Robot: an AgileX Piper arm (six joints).
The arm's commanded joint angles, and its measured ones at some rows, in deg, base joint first. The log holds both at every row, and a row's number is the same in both.
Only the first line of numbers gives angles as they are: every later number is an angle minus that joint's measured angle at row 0.
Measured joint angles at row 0:
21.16 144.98 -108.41 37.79 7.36 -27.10
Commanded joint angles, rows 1 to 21:
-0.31 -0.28 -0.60 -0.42 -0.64 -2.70
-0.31 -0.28 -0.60 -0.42 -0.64 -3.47
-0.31 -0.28 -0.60 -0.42 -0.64 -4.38
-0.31 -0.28 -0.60 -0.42 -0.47 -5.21
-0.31 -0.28 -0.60 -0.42 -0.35 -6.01
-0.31 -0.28 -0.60 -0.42 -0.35 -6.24
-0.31 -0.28 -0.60 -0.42 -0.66 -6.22
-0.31 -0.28 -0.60 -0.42 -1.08 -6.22
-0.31 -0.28 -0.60 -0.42 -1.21 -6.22
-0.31 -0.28 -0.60 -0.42 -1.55 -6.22
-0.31 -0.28 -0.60 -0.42 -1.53 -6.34
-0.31 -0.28 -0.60 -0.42 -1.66 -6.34
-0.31 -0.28 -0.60 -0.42 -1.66 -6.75
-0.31 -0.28 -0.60 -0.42 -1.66 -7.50
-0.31 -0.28 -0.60 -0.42 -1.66 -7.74
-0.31 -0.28 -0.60 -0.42 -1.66 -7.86
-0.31 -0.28 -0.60 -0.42 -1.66 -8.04
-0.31 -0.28 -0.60 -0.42 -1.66 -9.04
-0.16 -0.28 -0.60 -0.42 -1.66 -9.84
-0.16 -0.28 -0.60 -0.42 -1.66 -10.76
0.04 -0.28 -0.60 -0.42 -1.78 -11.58
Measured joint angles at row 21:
0.00 0.00 -0.10 -0.09 -0.57 -8.27
